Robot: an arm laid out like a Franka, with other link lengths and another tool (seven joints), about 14 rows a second.
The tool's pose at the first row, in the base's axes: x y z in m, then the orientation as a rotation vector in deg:
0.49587, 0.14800, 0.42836, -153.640, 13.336, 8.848
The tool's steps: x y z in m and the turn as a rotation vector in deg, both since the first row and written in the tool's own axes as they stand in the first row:
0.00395, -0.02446, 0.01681, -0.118, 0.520, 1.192
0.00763, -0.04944, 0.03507, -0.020, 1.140, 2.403
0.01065, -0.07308, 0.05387, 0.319, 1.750, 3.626
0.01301, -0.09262, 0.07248, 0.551, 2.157, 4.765
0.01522, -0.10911, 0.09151, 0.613, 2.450, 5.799
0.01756, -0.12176, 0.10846, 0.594, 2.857, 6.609
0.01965, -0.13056, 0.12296, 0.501, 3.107, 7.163
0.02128, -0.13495, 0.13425, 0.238, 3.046, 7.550
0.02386, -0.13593, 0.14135, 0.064, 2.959, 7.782
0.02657, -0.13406, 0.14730, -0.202, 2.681, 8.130
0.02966, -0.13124, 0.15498, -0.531, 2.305, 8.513
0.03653, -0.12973, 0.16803, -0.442, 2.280, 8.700
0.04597, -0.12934, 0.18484, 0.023, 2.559, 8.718
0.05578, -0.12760, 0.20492, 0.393, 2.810, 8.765
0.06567, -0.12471, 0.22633, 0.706, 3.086, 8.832
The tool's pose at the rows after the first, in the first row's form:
0.50314, 0.17654, 0.42298, -153.728, 15.099, 8.537
0.51014, 0.20622, 0.41655, -153.595, 16.921, 8.063
0.51621, 0.23503, 0.40917, -153.200, 18.752, 7.569
0.52087, 0.26021, 0.40034, -152.880, 20.404, 7.336
0.52478, 0.28289, 0.38988, -152.715, 21.879, 7.249
0.52825, 0.30122, 0.37966, -152.664, 23.091, 6.953
0.53092, 0.31510, 0.37005, -152.701, 23.914, 6.800
0.53254, 0.32372, 0.36153, -152.897, 24.422, 7.038
0.53474, 0.32734, 0.35521, -153.024, 24.712, 7.251
0.53662, 0.32791, 0.34869, -153.203, 25.101, 7.770
0.53857, 0.32834, 0.34018, -153.425, 25.509, 8.442
0.54409, 0.33177, 0.32685, -153.303, 25.750, 8.519
0.55207, 0.33747, 0.31025, -152.870, 25.844, 8.078
0.55992, 0.34336, 0.29010, -152.522, 25.971, 7.699
0.56754, 0.34880, 0.26826, -152.229, 26.134, 7.303

